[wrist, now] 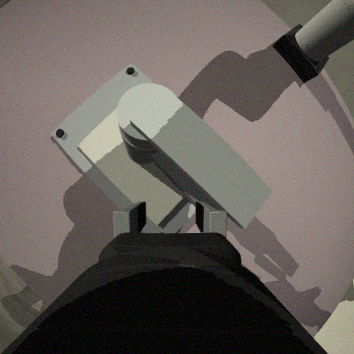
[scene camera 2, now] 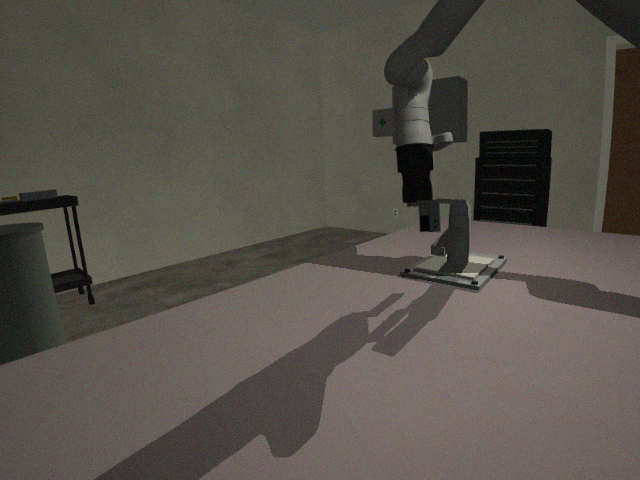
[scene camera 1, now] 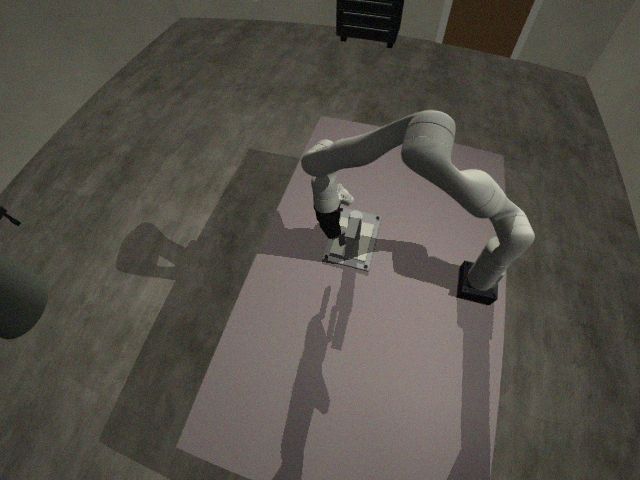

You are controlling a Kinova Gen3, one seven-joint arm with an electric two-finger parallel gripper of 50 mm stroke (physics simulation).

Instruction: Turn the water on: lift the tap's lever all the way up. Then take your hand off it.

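Frame: origin at the arm's base, x ahead, y left, z up, level; millimetres.
Seen in the pictures: gripper, fingertip midpoint: (wrist: pixel 170 212) (scene camera 2: pixel 429 231) (scene camera 1: pixel 338 239); arm's base at its link origin: (wrist: pixel 308 45) (scene camera 1: pixel 480 278).
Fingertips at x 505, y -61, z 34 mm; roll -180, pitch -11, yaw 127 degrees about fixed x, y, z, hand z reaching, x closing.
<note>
Offsets run from my fingertips to a thing's top centre. "spot": to the spot under its first point. Level surfaces: height alone.
The tap has a grey base plate (scene camera 1: pixel 356 265) (scene camera 2: pixel 496 264) (wrist: pixel 95 105), an upright column {spot: dz -12, dx -56, dy -22 mm} (scene camera 2: pixel 458 237) (wrist: pixel 139 150), and a low spout {dz +7, dx -39, dy +2 mm} (scene camera 2: pixel 438 245). Its broad grey lever {dz +75, dx -43, dy -19 mm} (scene camera 1: pixel 354 227) (scene camera 2: pixel 450 200) (wrist: pixel 215 165) sticks out from the column's top and looks about level in scene camera 2. My gripper (scene camera 1: pixel 341 239) (scene camera 2: pixel 429 222) (wrist: pixel 170 212) points down, open and empty, beside the lever's outer part. In scene camera 2 its fingertips reach below the lever and above the spout. In the wrist view the right finger is close to the lever's side edge; contact cannot be told.
The arm's black base (scene camera 1: pixel 476 290) (wrist: pixel 300 57) stands at the right side of the pink table top {dz -93 mm} (scene camera 1: pixel 392 361) (scene camera 2: pixel 310 392). A dark drum (scene camera 1: pixel 18 304) (scene camera 2: pixel 28 294) and a cart (scene camera 2: pixel 66 200) are off to the left. A black drawer cabinet (scene camera 1: pixel 369 20) (scene camera 2: pixel 512 178) stands behind.
</note>
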